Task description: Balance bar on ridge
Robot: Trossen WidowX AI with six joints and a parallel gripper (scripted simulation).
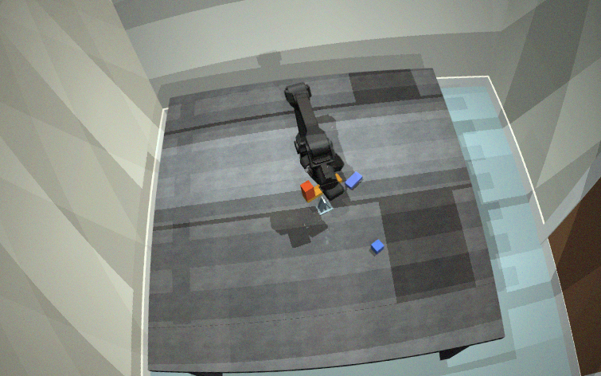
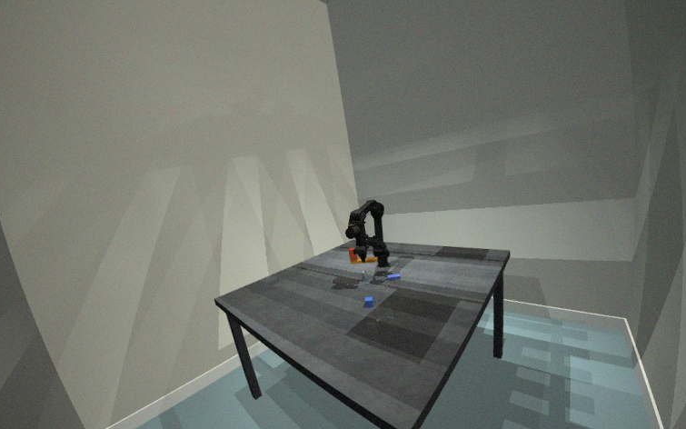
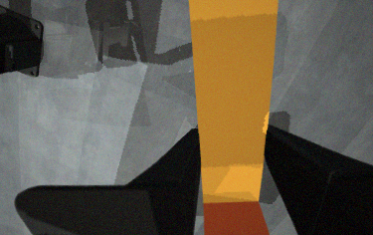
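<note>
My gripper tip is now 120 mm to the right of the flat blue block, 110 mm above it and 80 mm past it. Round my gripper tip: small blue cube: 200 mm ahead, 170 mm to the left, 100 mm below.
</note>
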